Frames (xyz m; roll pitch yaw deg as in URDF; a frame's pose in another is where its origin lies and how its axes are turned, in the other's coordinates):
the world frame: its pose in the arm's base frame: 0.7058 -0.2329 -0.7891 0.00 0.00 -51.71
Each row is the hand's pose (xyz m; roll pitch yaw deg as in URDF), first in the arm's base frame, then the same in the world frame.
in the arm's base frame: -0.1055 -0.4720 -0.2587 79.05 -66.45 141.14
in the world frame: -0.3150 -0.7849 0.5304 79.05 -66.45 -167.15
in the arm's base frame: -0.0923 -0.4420 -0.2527 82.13 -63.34 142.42
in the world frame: -0.3304 -0.7560 0.5364 82.13 -63.34 -165.87
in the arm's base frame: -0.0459 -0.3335 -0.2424 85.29 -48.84 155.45
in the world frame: -0.3868 -0.6523 0.5467 85.29 -48.84 -152.84
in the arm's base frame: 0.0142 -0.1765 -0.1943 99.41 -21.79 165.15
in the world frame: -0.4728 -0.5079 0.5948 99.41 -21.79 -143.14
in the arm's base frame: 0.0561 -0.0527 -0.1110 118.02 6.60 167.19
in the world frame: -0.5440 -0.3983 0.6781 118.02 6.60 -141.10
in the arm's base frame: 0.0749 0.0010 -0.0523 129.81 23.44 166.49
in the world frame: -0.5745 -0.3502 0.7368 129.81 23.44 -141.80
